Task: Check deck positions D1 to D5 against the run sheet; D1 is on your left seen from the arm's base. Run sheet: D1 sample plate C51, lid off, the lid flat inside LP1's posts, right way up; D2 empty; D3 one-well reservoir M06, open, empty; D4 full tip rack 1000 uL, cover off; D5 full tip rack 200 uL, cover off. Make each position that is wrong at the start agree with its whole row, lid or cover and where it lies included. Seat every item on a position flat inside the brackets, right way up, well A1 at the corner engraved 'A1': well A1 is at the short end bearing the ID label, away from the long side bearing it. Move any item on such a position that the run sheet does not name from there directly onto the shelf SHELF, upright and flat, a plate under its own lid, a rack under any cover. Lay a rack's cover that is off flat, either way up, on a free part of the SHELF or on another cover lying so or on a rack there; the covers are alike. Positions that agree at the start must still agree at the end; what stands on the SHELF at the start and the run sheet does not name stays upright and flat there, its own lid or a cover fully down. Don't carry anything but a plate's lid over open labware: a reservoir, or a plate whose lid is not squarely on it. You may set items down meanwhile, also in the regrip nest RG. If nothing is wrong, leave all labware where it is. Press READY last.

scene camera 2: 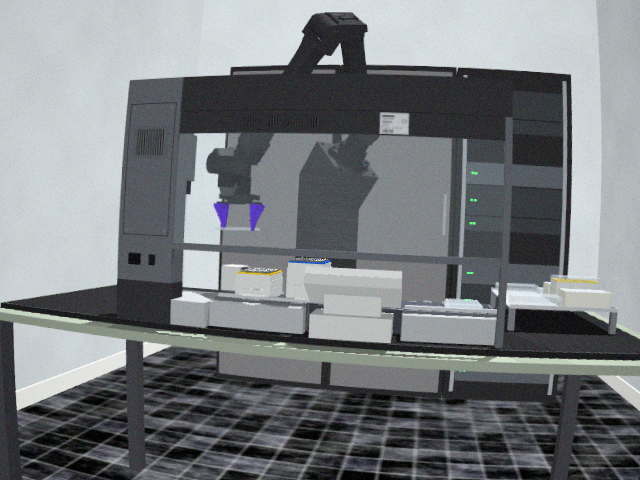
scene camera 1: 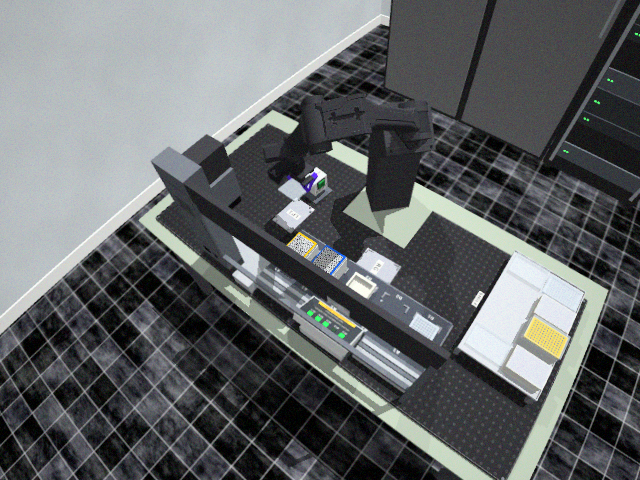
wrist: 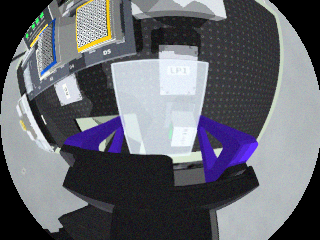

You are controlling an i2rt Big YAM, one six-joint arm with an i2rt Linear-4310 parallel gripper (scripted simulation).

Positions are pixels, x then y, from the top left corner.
Scene:
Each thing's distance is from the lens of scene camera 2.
blue-rimmed tip rack [scene camera 2: 295, 288]: 1.32 m
yellow-rimmed tip rack [scene camera 2: 257, 281]: 1.34 m
dark gantry beam [scene camera 2: 318, 91]: 1.21 m

